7 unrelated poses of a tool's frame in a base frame.
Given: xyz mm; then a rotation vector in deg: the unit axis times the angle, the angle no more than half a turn.
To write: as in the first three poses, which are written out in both.
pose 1, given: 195.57 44.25 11.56 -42.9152 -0.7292 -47.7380
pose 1, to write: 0.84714 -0.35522 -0.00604 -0.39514 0.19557 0.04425 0.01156
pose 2, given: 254.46 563.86 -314.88 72.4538 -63.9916 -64.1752
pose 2, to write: 0.52970 0.52964 -0.46778 -0.46913 0.25446 0.56386 -0.31488
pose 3, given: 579.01 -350.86 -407.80 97.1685 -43.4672 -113.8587
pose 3, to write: 0.20904 0.60963 -0.27271 -0.71434 0.57901 -0.35086 -0.40780
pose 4, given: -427.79 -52.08 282.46 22.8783 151.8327 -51.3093
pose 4, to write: 0.15736 0.13956 0.92618 -0.31299 -0.42779 -0.05208 0.28246
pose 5, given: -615.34 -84.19 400.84 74.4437 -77.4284 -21.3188
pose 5, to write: 0.57710 0.55519 -0.57744 -0.15899 -0.61534 -0.08419 0.40084
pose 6, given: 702.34 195.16 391.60 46.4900 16.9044 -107.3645
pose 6, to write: 0.51345 0.33748 0.12271 -0.77937 0.70234 0.19516 0.39160
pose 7, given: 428.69 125.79 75.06 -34.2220 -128.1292 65.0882
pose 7, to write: 0.27789 -0.22253 -0.83315 0.42323 0.42869 0.12579 0.07506
